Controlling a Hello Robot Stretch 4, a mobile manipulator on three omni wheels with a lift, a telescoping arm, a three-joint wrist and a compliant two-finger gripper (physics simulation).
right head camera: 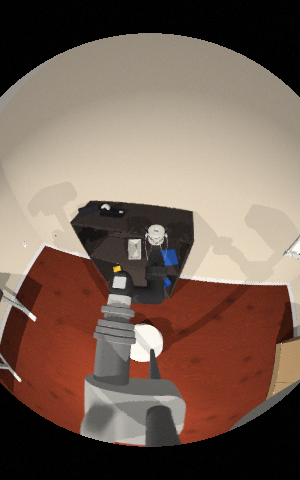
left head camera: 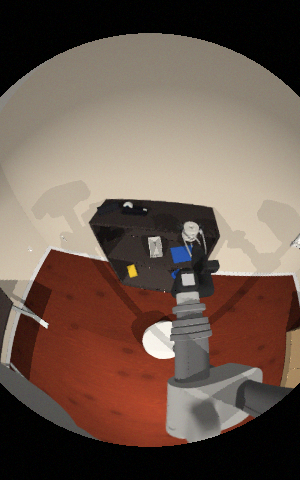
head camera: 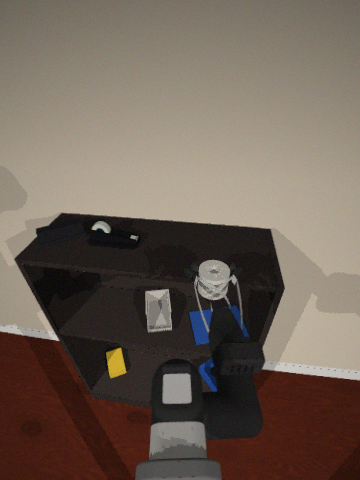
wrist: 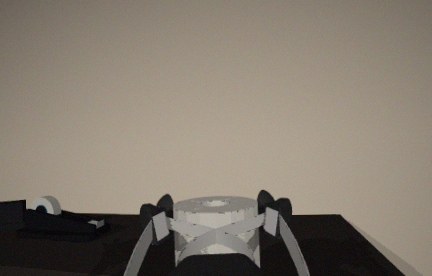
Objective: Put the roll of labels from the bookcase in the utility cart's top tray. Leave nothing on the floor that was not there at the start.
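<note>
The white roll of labels (head camera: pixel 214 274) (left head camera: pixel 191 230) (right head camera: pixel 156 232) (wrist: pixel 216 204) is upright, its hole facing up, between the two fingertips. My gripper (head camera: pixel 214 281) (left head camera: pixel 191 232) (right head camera: pixel 157 234) (wrist: pixel 215 207) is shut on it, with one dark fingertip pad at each side. In the head camera view the roll shows over the right front part of the top of the dark bookcase (head camera: pixel 165 250) (left head camera: pixel 162 212) (right head camera: pixel 140 212) (wrist: pixel 320 230). The gripper's straps cross in front of the roll and hide part of its side. The utility cart cannot be made out in these views.
A tape dispenser (head camera: pixel 115 237) (wrist: pixel 65 222) and a dark object (head camera: pixel 61 232) lie on the bookcase top at left. A pale tray (head camera: pixel 158 311), a blue item (head camera: pixel 201 327) and a yellow block (head camera: pixel 116 363) are on the shelves. A white disc (left head camera: pixel 159 341) (right head camera: pixel 145 336) is on the floor.
</note>
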